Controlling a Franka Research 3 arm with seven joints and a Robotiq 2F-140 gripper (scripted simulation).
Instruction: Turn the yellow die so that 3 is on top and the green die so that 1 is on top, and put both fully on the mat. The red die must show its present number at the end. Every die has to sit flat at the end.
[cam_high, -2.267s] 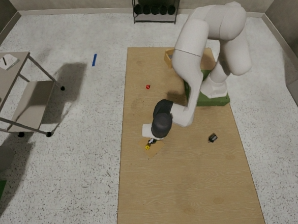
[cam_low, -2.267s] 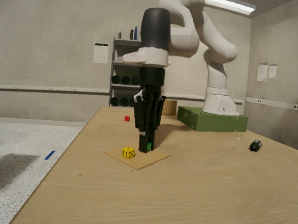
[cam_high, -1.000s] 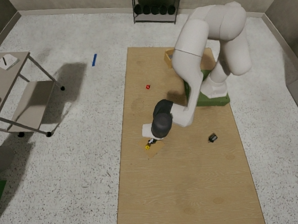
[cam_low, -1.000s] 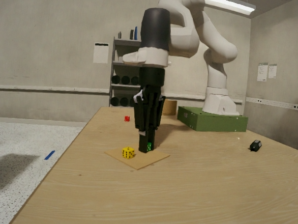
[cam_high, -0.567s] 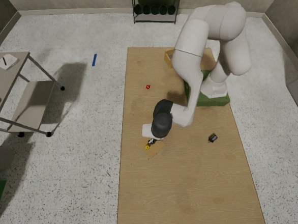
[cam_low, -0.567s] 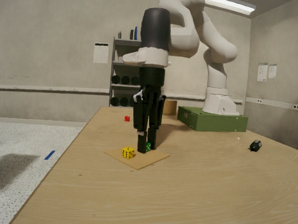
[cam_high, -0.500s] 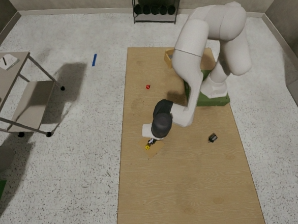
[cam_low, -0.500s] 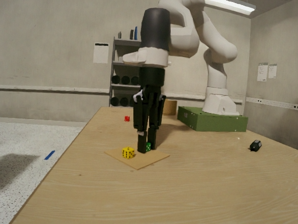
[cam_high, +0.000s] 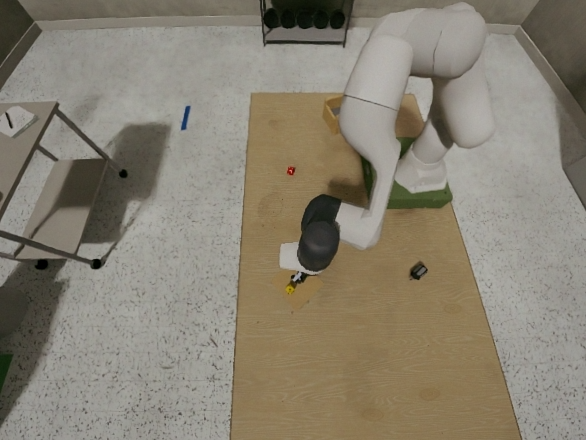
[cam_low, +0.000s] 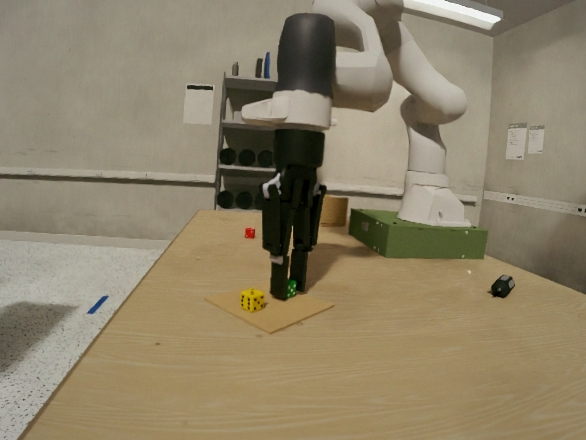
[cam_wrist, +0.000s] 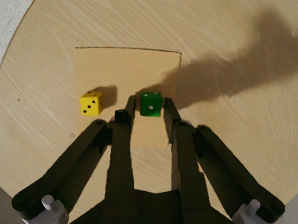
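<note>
Now: the green die 3 cm below my hand. From my hand the other things lie so: black object 42 cm behind, 3 cm below, 1 cm to the right; tan mat 4 cm below, 3 cm ahead, 2 cm to the left; yellow die 6 cm ahead, 5 cm to the left, 3 cm below.
</note>
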